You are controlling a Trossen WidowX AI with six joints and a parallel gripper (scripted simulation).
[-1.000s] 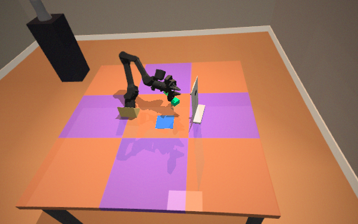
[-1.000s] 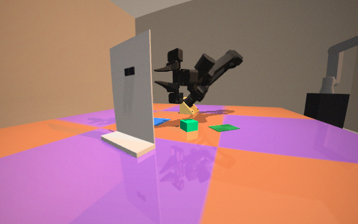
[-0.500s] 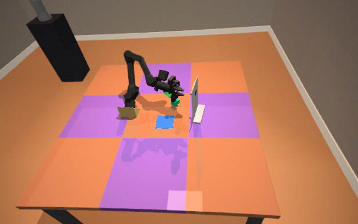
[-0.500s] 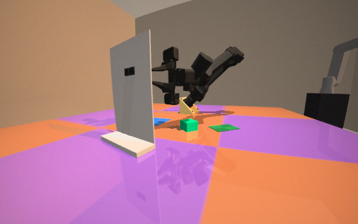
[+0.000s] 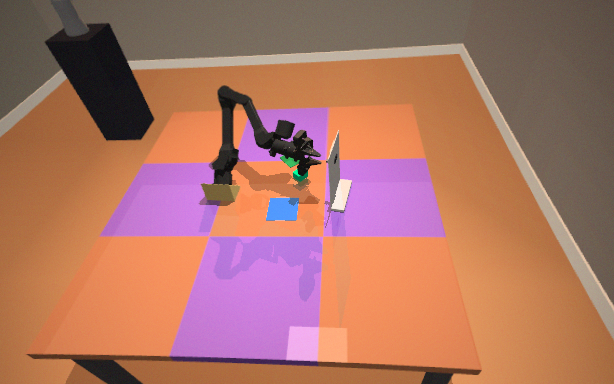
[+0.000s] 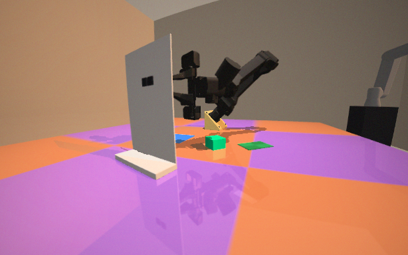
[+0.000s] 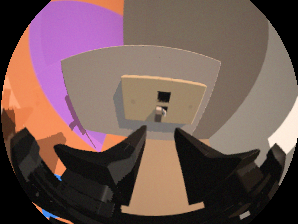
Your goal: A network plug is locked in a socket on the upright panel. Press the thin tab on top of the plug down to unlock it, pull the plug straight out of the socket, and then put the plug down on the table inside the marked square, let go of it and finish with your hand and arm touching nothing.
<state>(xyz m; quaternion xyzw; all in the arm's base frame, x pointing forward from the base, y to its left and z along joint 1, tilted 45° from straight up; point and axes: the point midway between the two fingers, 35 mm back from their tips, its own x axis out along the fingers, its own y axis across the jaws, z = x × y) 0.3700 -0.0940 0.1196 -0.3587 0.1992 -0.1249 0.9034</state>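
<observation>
Now: the network plug 40 mm ahead of my gripper tip and 10 mm to the right of it. From my gripper tip the other things lie so: upright grey panel (60 mm ahead, 10 mm to the right, 60 mm below); then green cube (100 mm behind, 100 mm to the left, 170 mm below); then blue square (160 mm behind, 80 mm to the right, 180 mm below).
</observation>
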